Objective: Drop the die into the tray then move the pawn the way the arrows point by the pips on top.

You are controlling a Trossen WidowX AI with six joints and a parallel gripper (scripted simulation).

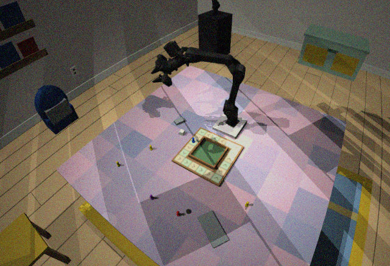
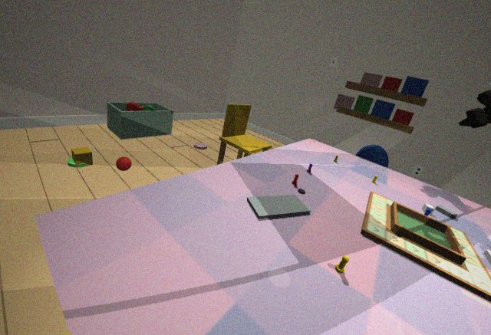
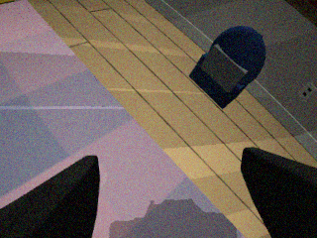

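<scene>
The white die lies 10 mm behind my gripper tip, 180 mm to the left of it and 310 mm below it. Also, from my gripper tip: purple pawn: 380 mm ahead, 360 mm to the left, 310 mm below; blue pawn: 280 mm to the left, 300 mm below; green tray: 400 mm to the left, 320 mm below.
</scene>
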